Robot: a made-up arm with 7 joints. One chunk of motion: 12 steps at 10 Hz.
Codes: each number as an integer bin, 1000 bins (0 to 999) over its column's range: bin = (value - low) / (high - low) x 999, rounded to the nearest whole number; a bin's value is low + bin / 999 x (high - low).
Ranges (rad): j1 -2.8..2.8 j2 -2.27..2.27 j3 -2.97..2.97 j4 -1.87..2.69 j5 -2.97..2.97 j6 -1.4..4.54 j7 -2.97..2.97
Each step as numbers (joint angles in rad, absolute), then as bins.
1 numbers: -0.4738 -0.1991 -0.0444 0.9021 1.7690 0.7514 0.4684
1 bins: 415 456 492 607 797 362 578
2 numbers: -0.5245 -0.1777 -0.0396 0.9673 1.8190 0.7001 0.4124
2 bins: 406 460 493 622 805 353 569
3 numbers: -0.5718 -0.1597 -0.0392 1.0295 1.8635 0.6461 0.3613
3 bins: 397 464 493 635 813 344 560
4 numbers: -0.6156 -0.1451 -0.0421 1.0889 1.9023 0.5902 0.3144
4 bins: 390 468 492 648 819 335 552
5 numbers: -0.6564 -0.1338 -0.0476 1.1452 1.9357 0.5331 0.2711
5 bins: 382 470 491 661 825 325 545
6 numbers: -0.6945 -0.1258 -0.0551 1.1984 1.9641 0.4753 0.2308
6 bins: 376 472 490 672 830 315 538
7 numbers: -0.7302 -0.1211 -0.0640 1.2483 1.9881 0.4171 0.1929
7 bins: 369 473 489 683 834 306 532
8 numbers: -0.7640 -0.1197 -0.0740 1.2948 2.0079 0.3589 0.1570
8 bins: 363 473 487 693 837 296 526
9 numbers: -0.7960 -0.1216 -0.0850 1.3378 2.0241 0.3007 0.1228
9 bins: 357 473 485 703 840 286 520
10 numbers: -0.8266 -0.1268 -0.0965 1.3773 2.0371 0.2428 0.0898
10 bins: 352 472 483 711 842 276 515
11 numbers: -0.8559 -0.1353 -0.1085 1.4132 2.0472 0.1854 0.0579
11 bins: 347 470 481 719 844 267 509
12 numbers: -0.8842 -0.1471 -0.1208 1.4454 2.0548 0.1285 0.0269
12 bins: 342 467 479 726 845 257 504
